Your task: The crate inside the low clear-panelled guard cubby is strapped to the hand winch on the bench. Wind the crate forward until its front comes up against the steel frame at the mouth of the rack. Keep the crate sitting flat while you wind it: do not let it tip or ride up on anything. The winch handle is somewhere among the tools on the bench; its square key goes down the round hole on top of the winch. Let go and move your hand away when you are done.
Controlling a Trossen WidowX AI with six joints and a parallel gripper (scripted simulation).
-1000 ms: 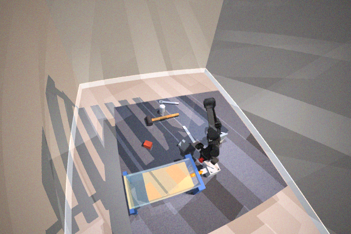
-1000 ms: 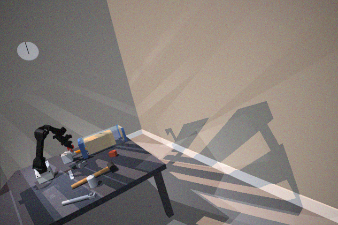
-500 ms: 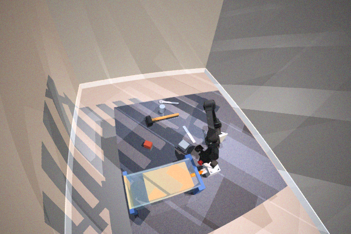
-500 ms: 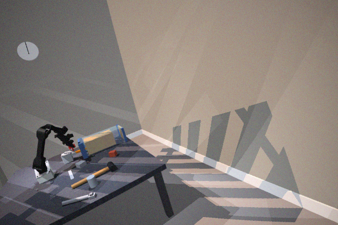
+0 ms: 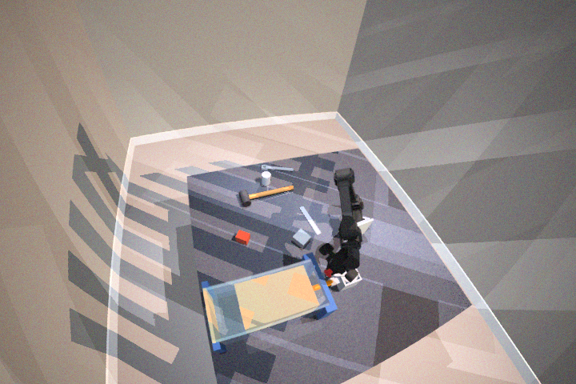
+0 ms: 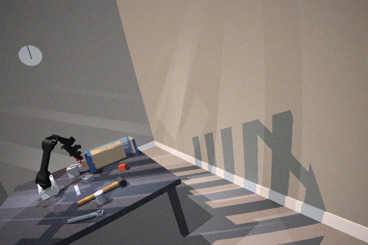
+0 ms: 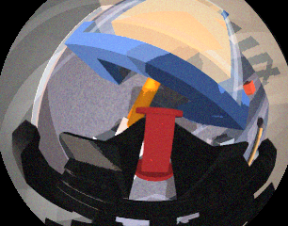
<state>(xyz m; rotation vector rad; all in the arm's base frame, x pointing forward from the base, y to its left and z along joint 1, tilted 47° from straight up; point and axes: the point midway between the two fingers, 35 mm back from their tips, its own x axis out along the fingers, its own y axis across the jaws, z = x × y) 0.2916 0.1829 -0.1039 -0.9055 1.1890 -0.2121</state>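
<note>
Now: gripper tip 50 mm past the winch handle, 10 mm to the right of it and 30 mm above it. The rest, counted from my gripper tip: red knob: 20 mm behind; then blue frame: 50 mm ahead, 20 mm to the left, 20 mm below; then winch: 120 mm behind, 30 mm to the left, 100 mm below.
</note>
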